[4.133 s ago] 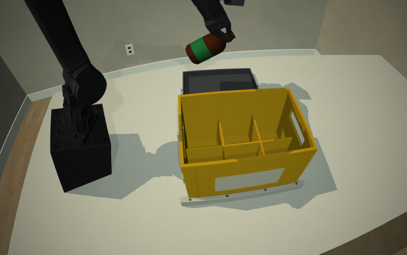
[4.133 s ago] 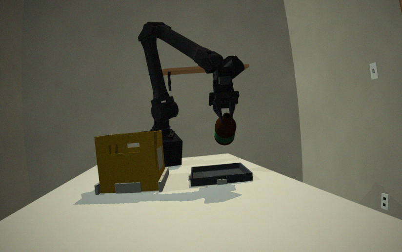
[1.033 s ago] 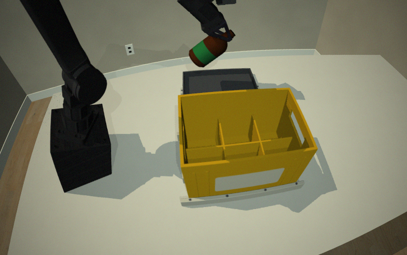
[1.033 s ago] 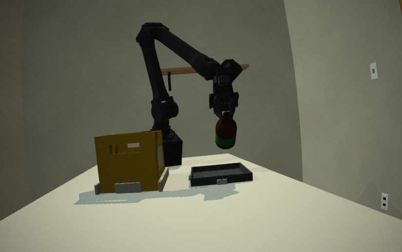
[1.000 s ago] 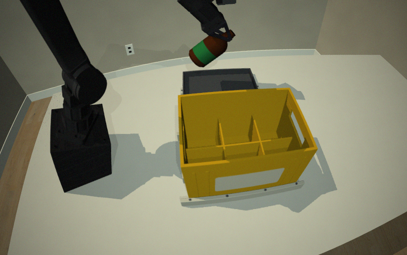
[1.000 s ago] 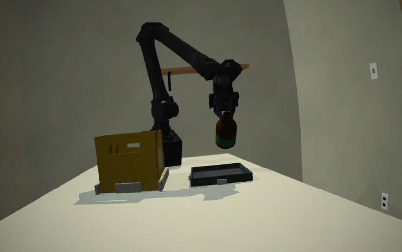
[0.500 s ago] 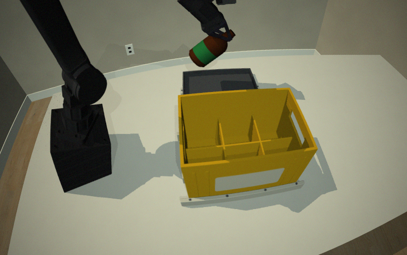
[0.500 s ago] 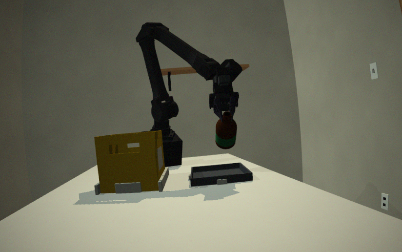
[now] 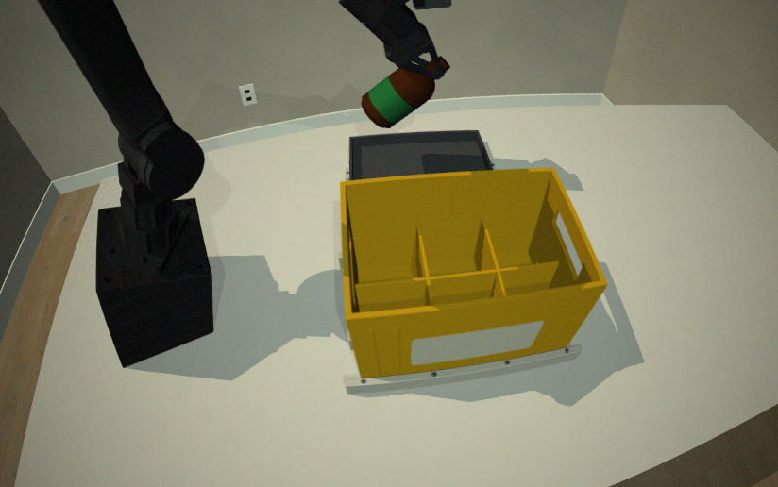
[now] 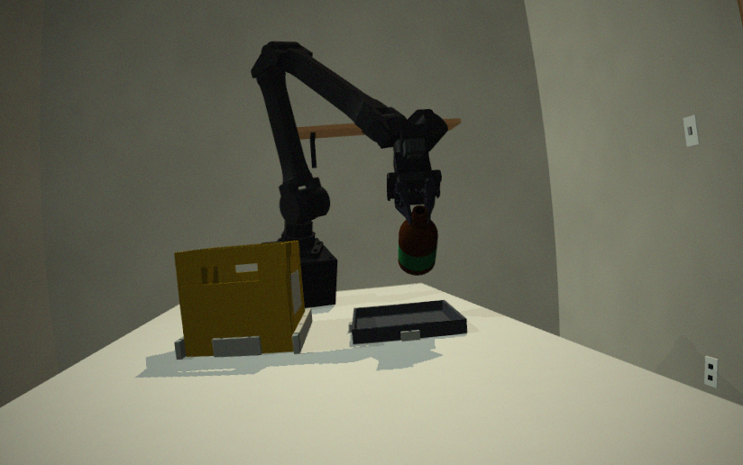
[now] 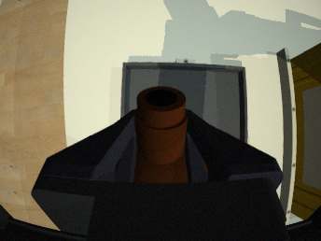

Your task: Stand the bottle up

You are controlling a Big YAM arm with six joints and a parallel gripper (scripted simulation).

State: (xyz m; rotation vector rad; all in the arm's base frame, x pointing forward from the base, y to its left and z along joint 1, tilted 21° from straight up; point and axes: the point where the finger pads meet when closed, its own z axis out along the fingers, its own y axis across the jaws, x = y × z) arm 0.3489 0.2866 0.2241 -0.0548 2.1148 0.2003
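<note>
Now: hand 40 mm past the bottle, 10 mm to the left of it and 30 mm above it. Round my hand: tray (20 mm behind, 40 mm to the right, 180 mm below); then yellow crate (30 mm ahead, 320 mm to the right, 110 mm below).
</note>
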